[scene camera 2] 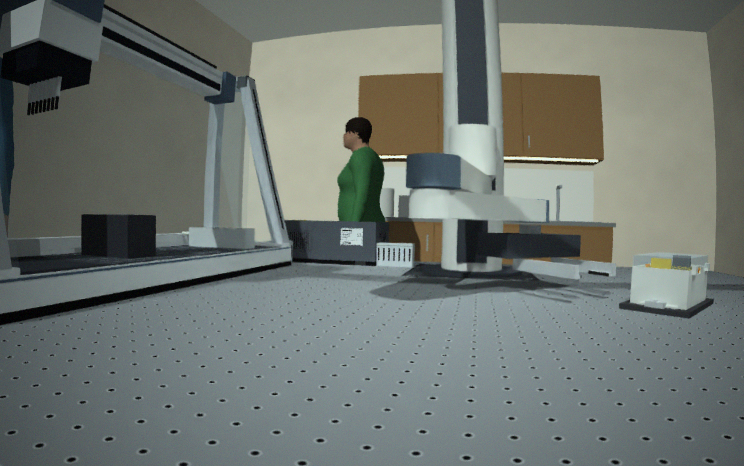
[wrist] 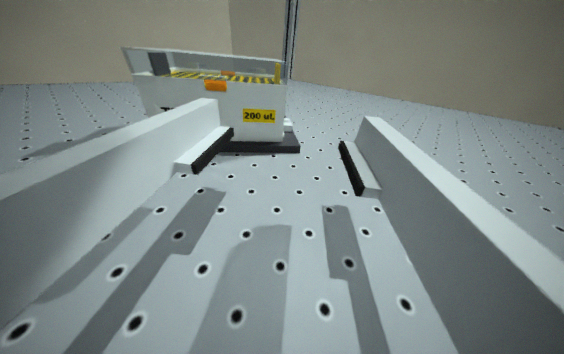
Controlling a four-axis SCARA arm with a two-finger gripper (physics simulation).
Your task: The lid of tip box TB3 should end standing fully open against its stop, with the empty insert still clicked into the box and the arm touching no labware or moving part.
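Seen in the pictures: gripper, fingertip midpoint: (scene camera 2: 596,271) (wrist: 287,124); arm's base, origin of the base link: (scene camera 2: 471,276).
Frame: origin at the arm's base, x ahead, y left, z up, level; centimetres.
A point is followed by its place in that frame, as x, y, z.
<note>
The white tip box TB3 (scene camera 2: 658,288) @(48.5, 27.5, 4.6) (wrist: 260,132) @(44.0, 25.8, 3.1) stands upright on a dark base plate (scene camera 2: 667,311) @(51.2, 27.9, 1.8) (wrist: 265,148) @(43.7, 24.8, 1.8). Its clear lid (scene camera 2: 645,258) @(47.0, 25.8, 8.6) (wrist: 200,59) @(40.6, 28.8, 8.7) lies over the top and does not stand up. The yellow insert with dark holes (wrist: 240,78) @(46.3, 31.7, 7.0) shows beneath it, level in the box; whether it is clicked in cannot be told. My gripper (scene camera 2: 601,270) @(40.8, 20.2, 6.1) (wrist: 287,124) @(40.8, 20.2, 6.1) is shut with nothing between its fingers, which keep a gap at this setting. It is in front of the box and apart from it; the left finger hides the box's lower left part in the wrist view.
A white gantry frame (scene camera 2: 164,285) @(54.9, -45.0, 2.3) with a dark block (scene camera 2: 118,236) @(56.5, -53.7, 9.7) stands at the left. A grey case (scene camera 2: 323,241) @(-3.5, -39.3, 7.2) and a white slotted rack (scene camera 2: 395,246) @(-4.4, -19.9, 6.5) stand left of the arm's column (scene camera 2: 477,148) @(22.4, 1.0, 27.5). A person in green (scene camera 2: 362,181) is behind the case.
</note>
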